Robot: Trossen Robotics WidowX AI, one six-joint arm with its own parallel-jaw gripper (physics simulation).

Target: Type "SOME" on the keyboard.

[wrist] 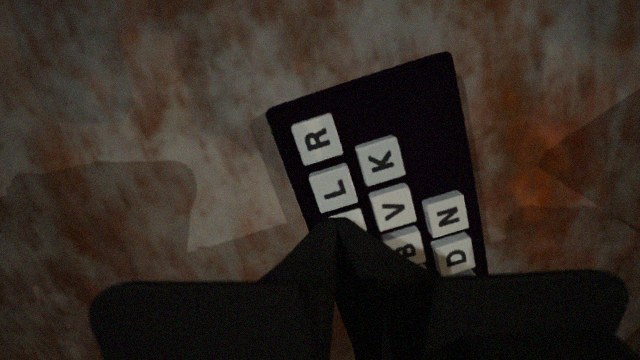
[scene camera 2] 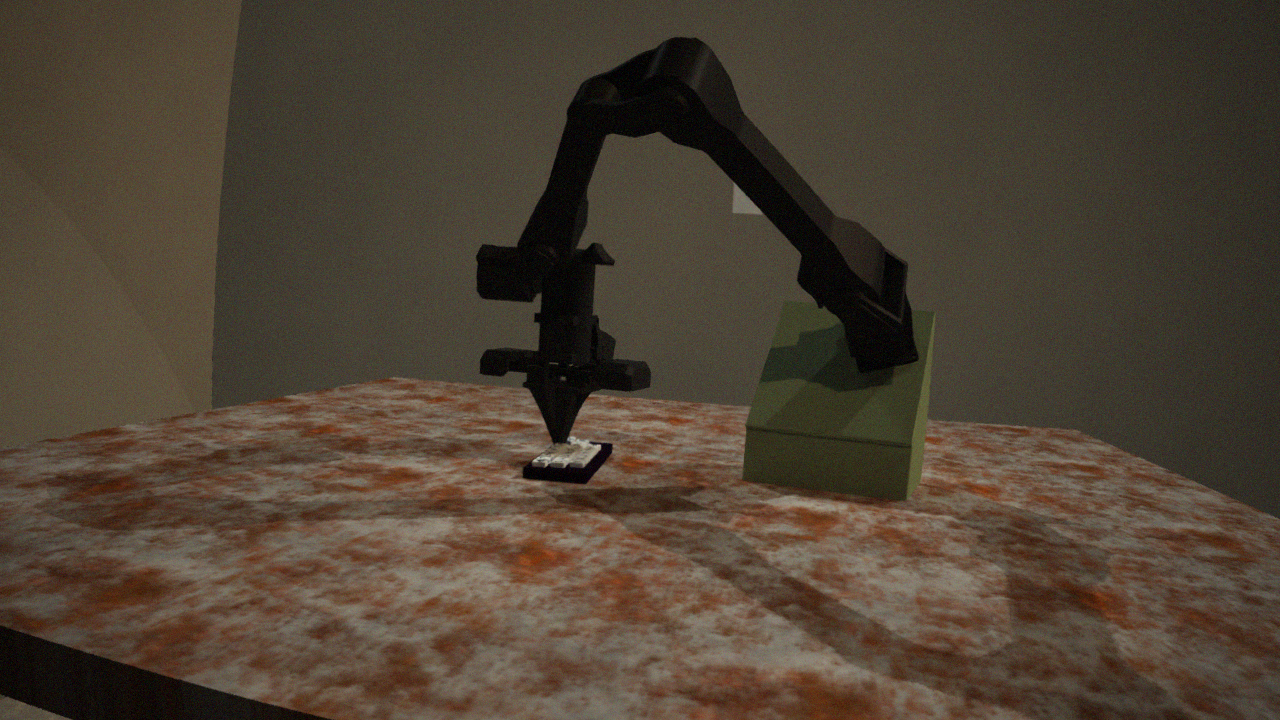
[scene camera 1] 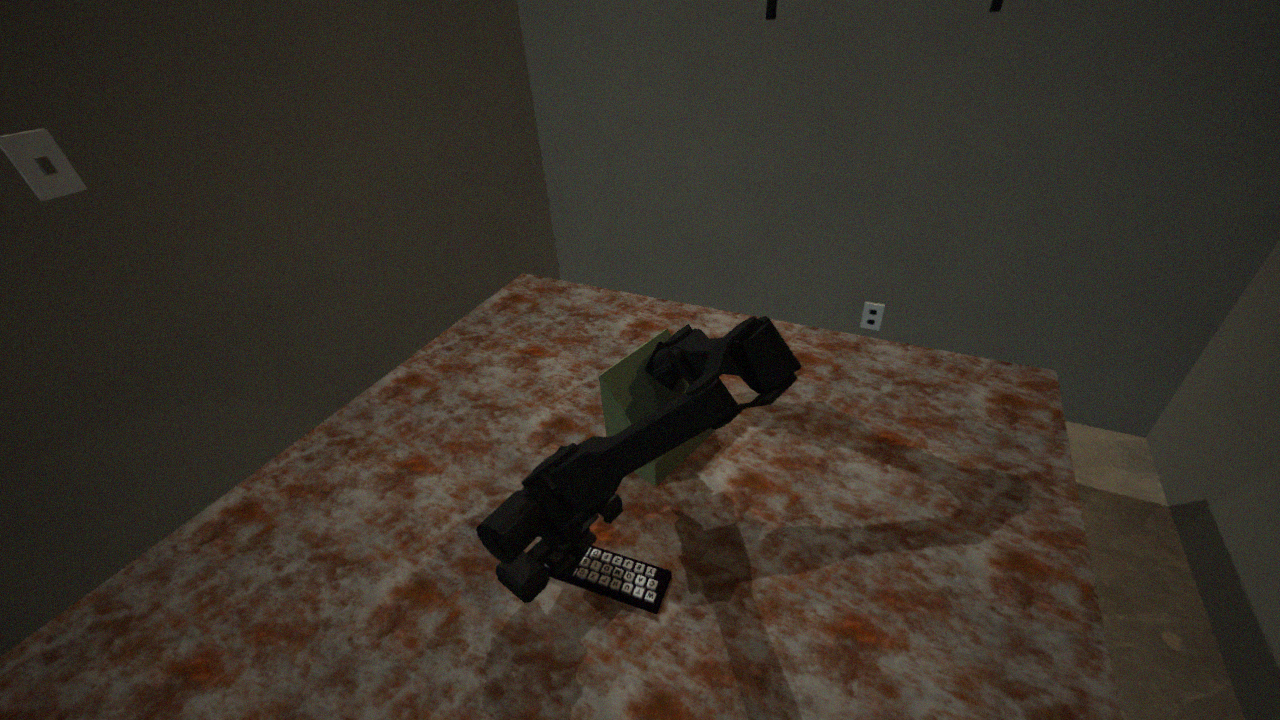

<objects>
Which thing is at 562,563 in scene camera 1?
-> My gripper.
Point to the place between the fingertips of my gripper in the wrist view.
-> At 334,229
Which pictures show my gripper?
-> The wrist view, scene camera 2 and scene camera 1: all of them.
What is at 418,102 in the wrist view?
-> A black keyboard.
</objects>
